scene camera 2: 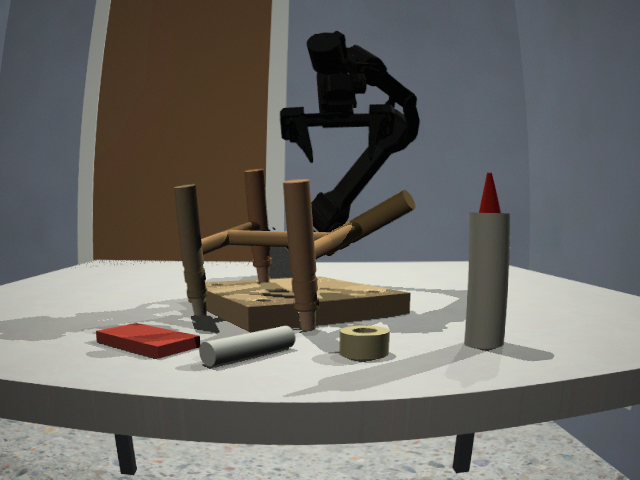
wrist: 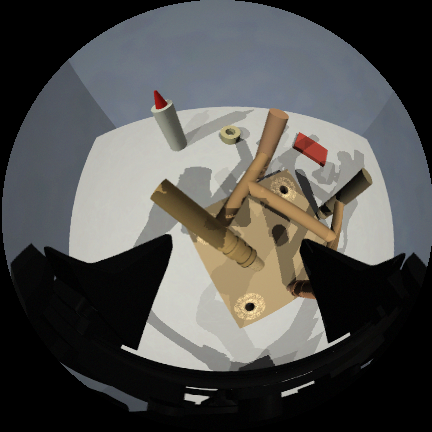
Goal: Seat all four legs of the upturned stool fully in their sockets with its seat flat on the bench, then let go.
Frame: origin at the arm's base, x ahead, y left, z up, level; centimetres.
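Seen in the pictures: gripper, between the fingertips: (scene camera 2: 341, 159) (wrist: 239, 244).
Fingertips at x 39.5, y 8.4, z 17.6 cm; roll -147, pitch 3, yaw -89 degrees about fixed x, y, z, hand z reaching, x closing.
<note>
Offsets run from my fingertips to a thing's top centre. "spot": to the spot under its first point. Level surfaces: height alone.
The stool's square seat (scene camera 2: 361, 307) (wrist: 220, 285) lies flat on the bench. Its joined legs stand askew above it. One leg (scene camera 2: 385, 212) (wrist: 190, 207) leans far out, its tip lifted over the seat. The near leg @[spot: dx +19.6, dy -5.8, dz -10.6 cm] (scene camera 2: 299, 232) (wrist: 273, 131) and the left leg @[spot: dx +11.3, dy -21.5, dz -10.9 cm] (scene camera 2: 188, 232) (wrist: 355, 187) are nearly upright, tips outside the seat's edges. The back leg @[spot: dx -4.2, dy -13.9, dz -5.9 cm] (scene camera 2: 254, 198) (wrist: 302, 288) is near upright, partly hidden by a finger in the wrist view. Two socket holes show empty in the wrist view. My gripper (scene camera 2: 341, 159) (wrist: 239, 244) is open and empty, above the stool.
On the bench @[dz -23.1 cm] (scene camera 2: 62, 361) (wrist: 110, 175), before the stool, are a red block @[dx +28.5, dy -23.1, dz -21.8 cm] (scene camera 2: 144, 338) (wrist: 311, 150), a lying grey cylinder @[dx +30.9, dy -10.7, dz -20.6 cm] (scene camera 2: 248, 346) and a yellowish ring @[dx +29.2, dy +1.3, dz -20.5 cm] (scene camera 2: 364, 348) (wrist: 225, 139). A tall grey tube @[dx +27.0, dy +15.7, dz -3.4 cm] (scene camera 2: 487, 279) (wrist: 170, 127) with a red cone stands to the right in the scene view.
</note>
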